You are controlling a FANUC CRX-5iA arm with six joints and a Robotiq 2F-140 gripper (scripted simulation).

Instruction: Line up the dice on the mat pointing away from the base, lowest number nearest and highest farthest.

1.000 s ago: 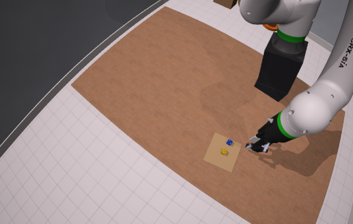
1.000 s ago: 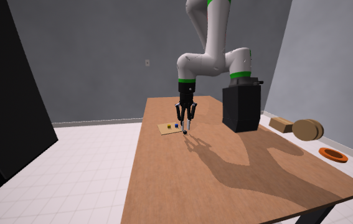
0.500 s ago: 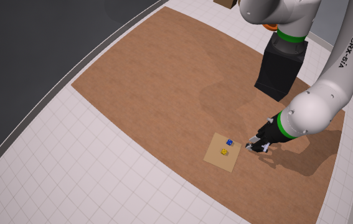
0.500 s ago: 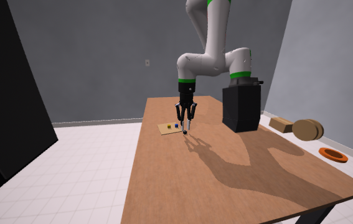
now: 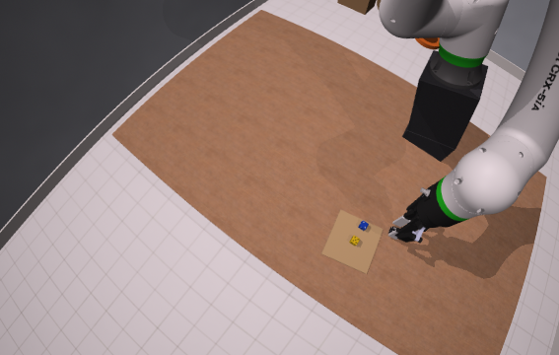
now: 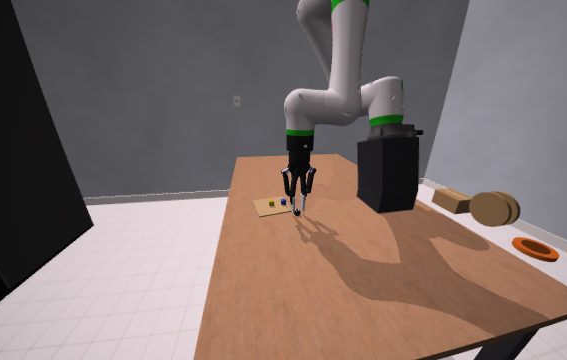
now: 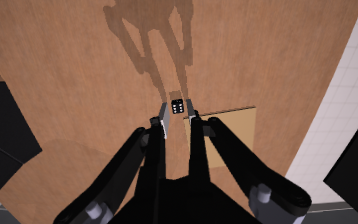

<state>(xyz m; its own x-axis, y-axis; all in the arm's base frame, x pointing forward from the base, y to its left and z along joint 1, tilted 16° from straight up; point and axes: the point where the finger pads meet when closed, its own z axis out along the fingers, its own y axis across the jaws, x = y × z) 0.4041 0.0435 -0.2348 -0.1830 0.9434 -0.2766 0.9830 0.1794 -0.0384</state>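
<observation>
Right now my hand is 40 mm above the black die. Also, from my hand: blue die (40 mm ahead, 90 mm to the right, 40 mm below); yellow die (90 mm ahead, 80 mm to the right, 40 mm below); tan mat (90 mm ahead, 80 mm to the right, 50 mm below).
</observation>
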